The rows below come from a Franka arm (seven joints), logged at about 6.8 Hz.
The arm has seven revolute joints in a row. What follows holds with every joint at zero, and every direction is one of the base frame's. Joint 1 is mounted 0.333 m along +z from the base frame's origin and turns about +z. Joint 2 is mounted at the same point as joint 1 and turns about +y. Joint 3 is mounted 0.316 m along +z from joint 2 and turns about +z. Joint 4 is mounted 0.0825 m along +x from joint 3 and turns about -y. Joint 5 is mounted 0.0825 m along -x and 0.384 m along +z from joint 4 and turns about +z. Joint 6 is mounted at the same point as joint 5 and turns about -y. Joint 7 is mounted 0.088 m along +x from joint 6 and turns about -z. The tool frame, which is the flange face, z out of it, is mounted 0.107 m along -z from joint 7; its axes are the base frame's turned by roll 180, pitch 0 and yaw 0 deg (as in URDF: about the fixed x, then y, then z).
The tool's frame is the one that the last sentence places.
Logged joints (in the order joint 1, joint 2, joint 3, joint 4, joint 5, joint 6, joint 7), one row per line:
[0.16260, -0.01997, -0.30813, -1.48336, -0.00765, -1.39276, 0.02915]
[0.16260, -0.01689, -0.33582, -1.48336, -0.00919, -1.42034, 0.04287]
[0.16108, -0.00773, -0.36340, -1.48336, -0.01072, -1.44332, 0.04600]
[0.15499, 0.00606, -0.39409, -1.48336, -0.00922, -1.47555, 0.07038]
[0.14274, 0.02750, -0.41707, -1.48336, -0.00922, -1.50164, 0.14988]
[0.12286, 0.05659, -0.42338, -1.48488, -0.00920, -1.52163, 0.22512]
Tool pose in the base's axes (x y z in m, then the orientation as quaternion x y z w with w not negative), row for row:
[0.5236, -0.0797, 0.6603, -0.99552, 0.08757, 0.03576, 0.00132]
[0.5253, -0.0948, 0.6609, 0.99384, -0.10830, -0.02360, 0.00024]
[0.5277, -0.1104, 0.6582, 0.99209, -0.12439, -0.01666, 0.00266]
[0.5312, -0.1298, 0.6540, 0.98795, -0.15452, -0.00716, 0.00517]
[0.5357, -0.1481, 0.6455, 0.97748, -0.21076, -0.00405, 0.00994]
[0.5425, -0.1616, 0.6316, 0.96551, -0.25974, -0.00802, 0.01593]
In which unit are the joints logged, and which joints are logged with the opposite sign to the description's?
The joints are logged in radians. Opposite sign: joint 6.
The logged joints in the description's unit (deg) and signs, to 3 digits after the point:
[9.316, -1.144, -17.655, -84.990, -0.438, 79.799, 1.670]
[9.316, -0.968, -19.241, -84.990, -0.527, 81.379, 2.456]
[9.229, -0.443, -20.821, -84.990, -0.614, 82.696, 2.636]
[8.880, 0.347, -22.580, -84.990, -0.528, 84.543, 4.032]
[8.178, 1.576, -23.896, -84.990, -0.528, 86.038, 8.587]
[7.039, 3.242, -24.258, -85.077, -0.527, 87.183, 12.898]

